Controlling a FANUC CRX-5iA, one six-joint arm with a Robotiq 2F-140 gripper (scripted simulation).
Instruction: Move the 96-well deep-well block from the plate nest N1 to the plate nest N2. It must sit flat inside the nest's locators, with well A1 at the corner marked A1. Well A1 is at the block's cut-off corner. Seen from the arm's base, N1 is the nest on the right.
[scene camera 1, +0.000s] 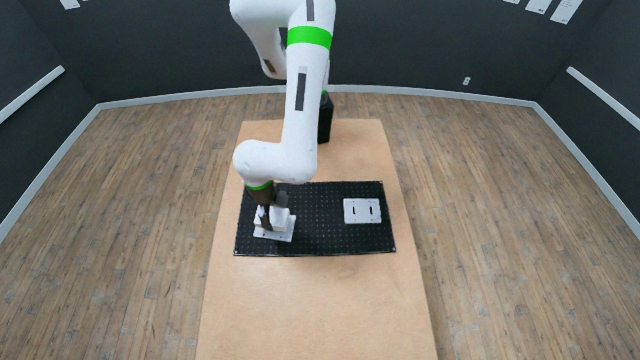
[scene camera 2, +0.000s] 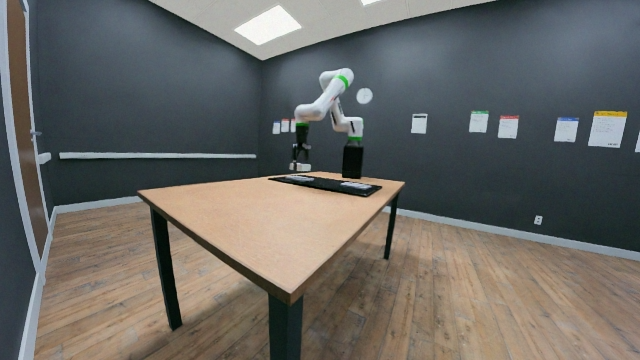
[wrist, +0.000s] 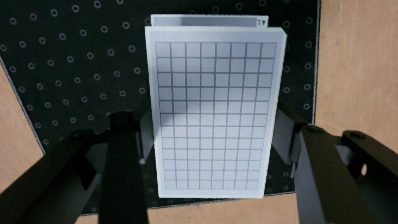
I see my gripper (wrist: 210, 107) and a 96-well deep-well block (wrist: 214, 90).
